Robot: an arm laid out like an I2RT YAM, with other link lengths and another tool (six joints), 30 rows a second.
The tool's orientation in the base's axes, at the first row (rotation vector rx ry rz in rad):
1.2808, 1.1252, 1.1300
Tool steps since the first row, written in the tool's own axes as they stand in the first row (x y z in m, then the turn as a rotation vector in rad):
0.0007, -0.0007, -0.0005, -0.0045, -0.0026, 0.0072
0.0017, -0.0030, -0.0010, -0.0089, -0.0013, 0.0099
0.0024, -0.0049, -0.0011, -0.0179, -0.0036, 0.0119
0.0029, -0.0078, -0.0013, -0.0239, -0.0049, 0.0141
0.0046, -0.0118, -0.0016, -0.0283, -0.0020, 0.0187
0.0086, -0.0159, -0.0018, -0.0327, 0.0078, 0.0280
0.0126, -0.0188, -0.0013, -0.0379, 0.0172, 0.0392
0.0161, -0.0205, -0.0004, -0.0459, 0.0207, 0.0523
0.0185, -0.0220, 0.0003, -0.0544, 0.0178, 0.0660
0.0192, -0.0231, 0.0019, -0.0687, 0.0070, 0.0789
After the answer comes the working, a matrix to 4 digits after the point.
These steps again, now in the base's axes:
-0.0004, 0.0008, -0.0007, 0.0066, -0.0053, -0.0028
-0.0008, 0.0019, -0.0030, 0.0088, -0.0100, -0.0016
-0.0009, 0.0026, -0.0049, 0.0097, -0.0191, -0.0040
-0.0010, 0.0032, -0.0077, 0.0112, -0.0253, -0.0054
-0.0012, 0.0049, -0.0117, 0.0153, -0.0302, -0.0026
-0.0010, 0.0090, -0.0157, 0.0242, -0.0358, 0.0070
0.0000, 0.0130, -0.0186, 0.0348, -0.0424, 0.0162
0.0012, 0.0164, -0.0203, 0.0469, -0.0519, 0.0194
0.0022, 0.0187, -0.0217, 0.0595, -0.0619, 0.0162
0.0038, 0.0192, -0.0228, 0.0706, -0.0774, 0.0050

The tool's axes in the first row as the columns of a matrix, in the base's axes (rounded; the answer above uses it unrounded):
0.1144, 0.0105, 0.9934
0.9933, -0.0160, -0.1142
0.0147, 0.9998, -0.0122

